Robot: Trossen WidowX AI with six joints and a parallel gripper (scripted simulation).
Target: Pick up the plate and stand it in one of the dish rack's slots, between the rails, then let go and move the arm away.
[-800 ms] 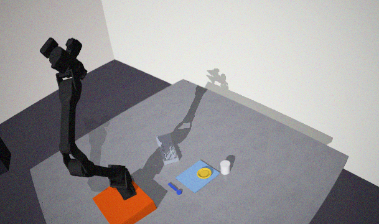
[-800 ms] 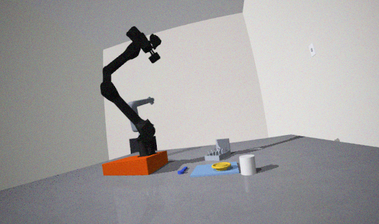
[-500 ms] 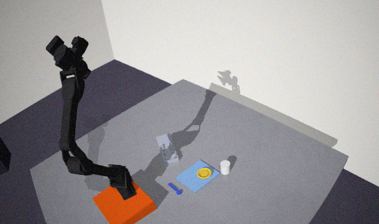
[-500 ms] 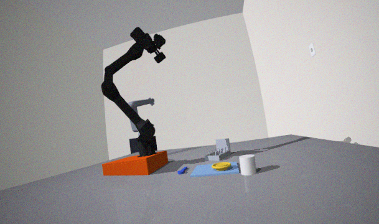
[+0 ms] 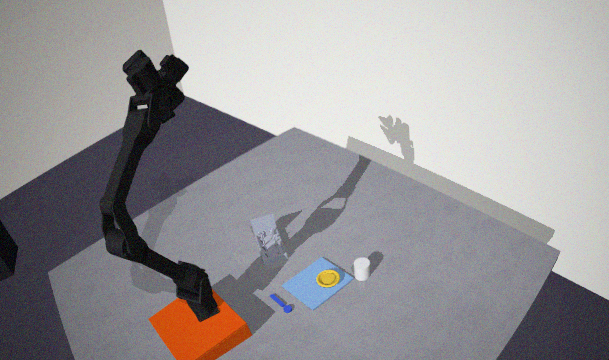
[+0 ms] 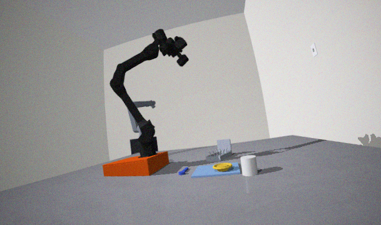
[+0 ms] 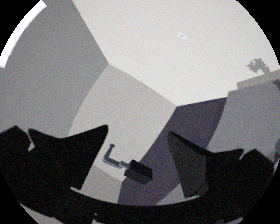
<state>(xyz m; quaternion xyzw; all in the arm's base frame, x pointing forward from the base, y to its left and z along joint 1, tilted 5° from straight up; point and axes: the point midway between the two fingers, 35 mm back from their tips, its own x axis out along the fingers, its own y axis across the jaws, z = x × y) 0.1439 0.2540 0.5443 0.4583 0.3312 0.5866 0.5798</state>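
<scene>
The yellow plate lies 240 mm ahead of my gripper tip, 350 mm to the right of it and 600 mm below it. Also, from my gripper tip: grey dish rack 170 mm ahead, 120 mm to the right, 590 mm below; light blue mat 210 mm ahead, 330 mm to the right, 610 mm below; blue spoon 90 mm ahead, 340 mm to the right, 610 mm below.
</scene>
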